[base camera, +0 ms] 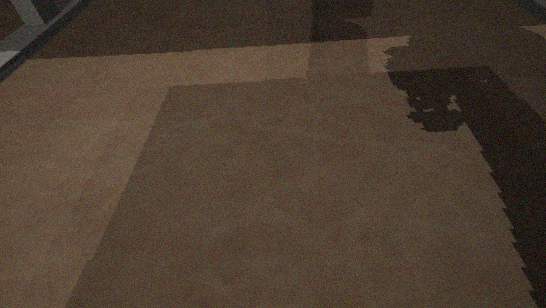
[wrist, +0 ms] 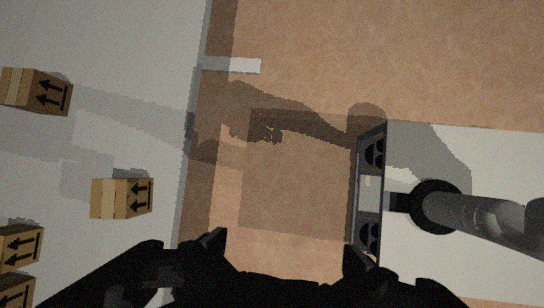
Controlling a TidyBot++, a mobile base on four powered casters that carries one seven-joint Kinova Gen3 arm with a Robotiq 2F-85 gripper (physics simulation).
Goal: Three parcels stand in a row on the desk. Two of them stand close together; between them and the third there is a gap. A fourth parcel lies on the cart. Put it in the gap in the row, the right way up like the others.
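Where they show: gripper, fingertip midpoint: (wrist: 283, 249); arm's base at its link origin: (wrist: 438, 207).
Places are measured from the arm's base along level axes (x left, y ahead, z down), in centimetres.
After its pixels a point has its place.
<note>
The grey desk (wrist: 130, 40) @[z -32.3, x -25.8, y 74.3 cm] is at the left in the wrist view. A parcel (wrist: 50, 95) @[z -35.4, x -14.0, y 83.9 cm] stands at the upper left. Two more, a parcel (wrist: 22, 247) @[z -34.9, x 10.3, y 84.5 cm] and a parcel (wrist: 17, 290) @[z -34.7, x 17.0, y 84.4 cm], stand close together at the lower left, partly cut off. A gap separates them from the first. A fourth parcel (wrist: 140, 197) @[z -35.1, x 0.3, y 65.8 cm] stands on the desk in front of the gap, out of line with the row, nearer the desk edge. It is upright, its arrows pointing toward its taped top like the others'. My gripper (wrist: 283, 249) @[z -48.2, x 0.0, y 44.3 cm] is open and empty, over the floor beside the desk.
My base's dark panel with holes (wrist: 370, 195) and pale top (wrist: 450, 270) are at the right, with the arm's grey cylinder (wrist: 475, 212) @[z -17.1, x -1.2, y 4.4 cm]. A pale bar (wrist: 245, 65) sticks out from under the desk. A grey metal frame (base camera: 31, 12) @[z 33.9, x 63.7, y 96.4 cm] shows at the base view's upper left. I cannot identify the cart.
</note>
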